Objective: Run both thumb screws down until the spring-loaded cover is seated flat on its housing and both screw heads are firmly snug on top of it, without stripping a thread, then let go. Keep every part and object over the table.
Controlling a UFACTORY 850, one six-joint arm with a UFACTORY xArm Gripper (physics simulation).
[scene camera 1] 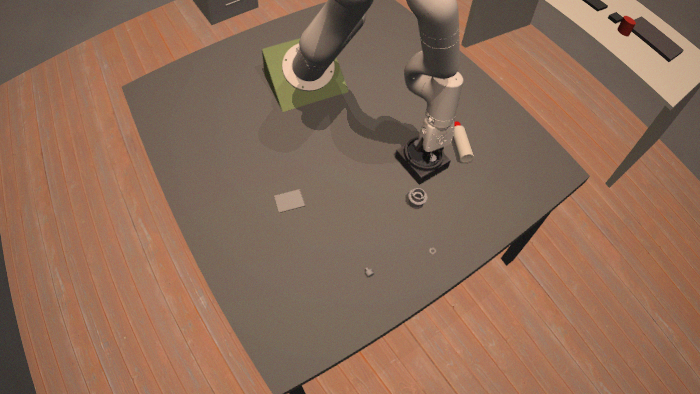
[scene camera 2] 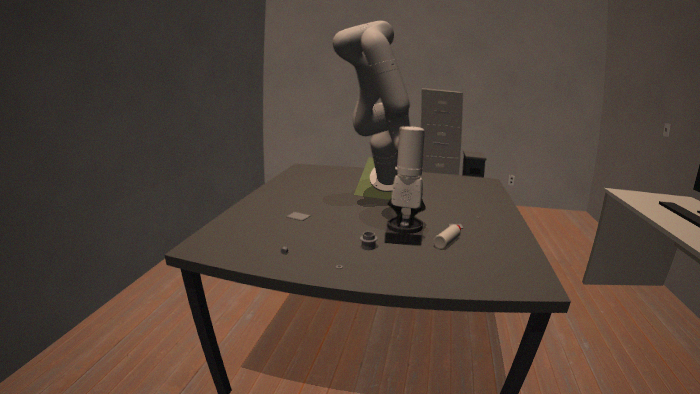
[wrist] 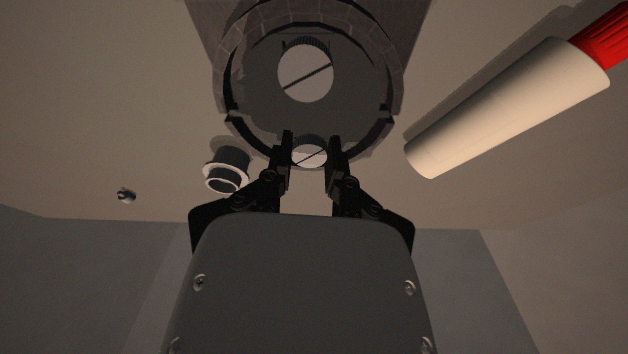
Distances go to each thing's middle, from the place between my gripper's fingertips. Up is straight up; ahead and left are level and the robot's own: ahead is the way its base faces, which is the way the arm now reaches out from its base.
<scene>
Right now my hand is 7 cm short of the grey flanged bushing (wrist: 227,172), 12 cm to the left of it and 3 cm above it. From my hand the other things lie so: white tube with red cap (wrist: 556,74): 16 cm to the left, 3 cm below.
</scene>
